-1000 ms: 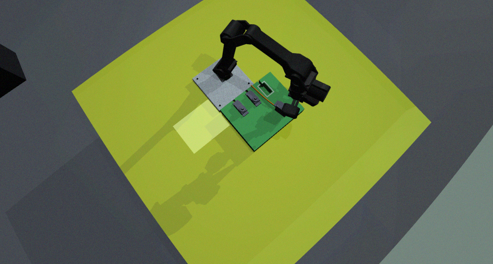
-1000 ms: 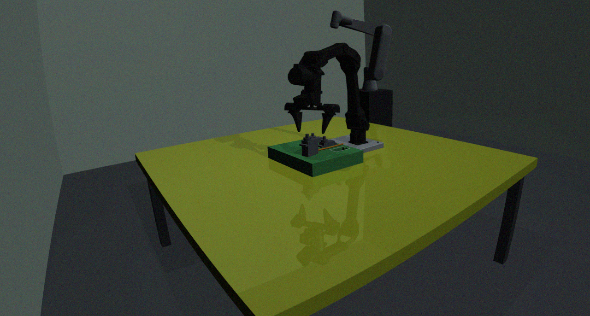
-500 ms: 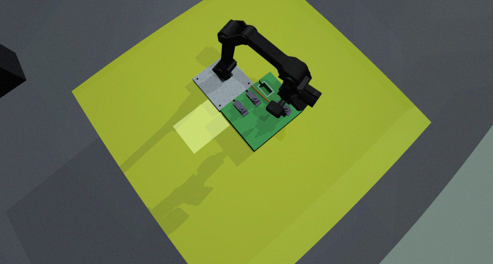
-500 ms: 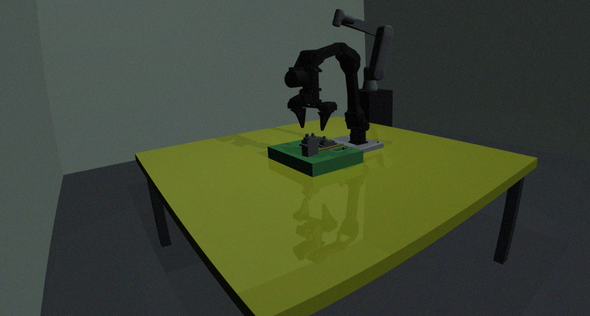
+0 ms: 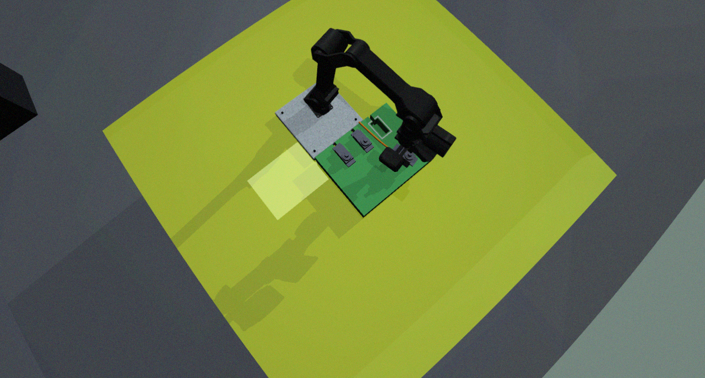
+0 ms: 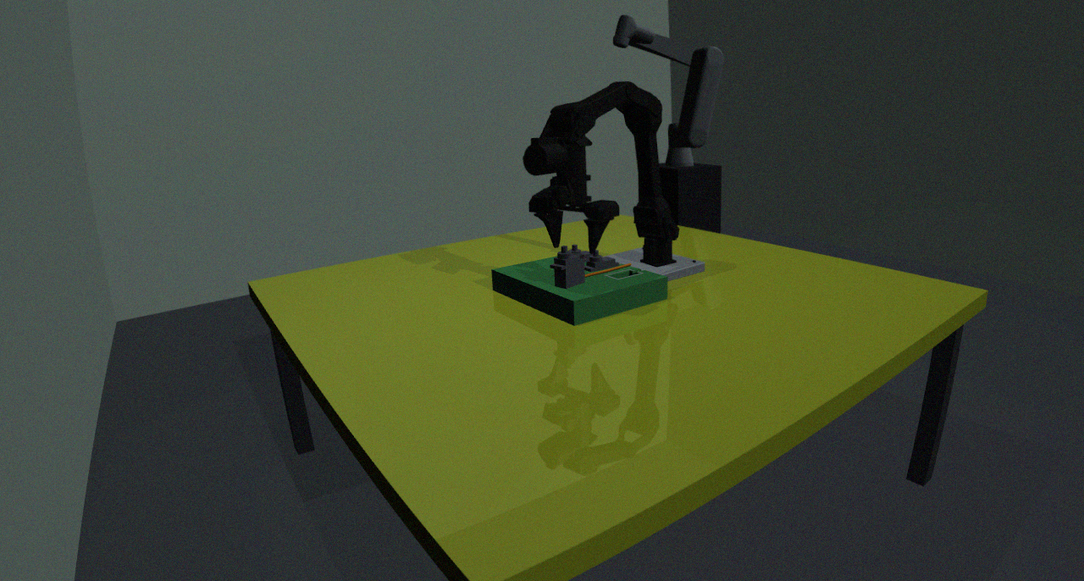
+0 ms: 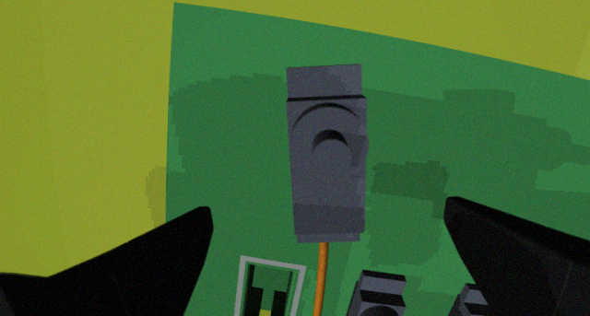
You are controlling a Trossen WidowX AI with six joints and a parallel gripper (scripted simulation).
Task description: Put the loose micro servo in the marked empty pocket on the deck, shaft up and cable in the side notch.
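Now: the green deck 6 cm to the right of my gripper tip and 9 cm below it.
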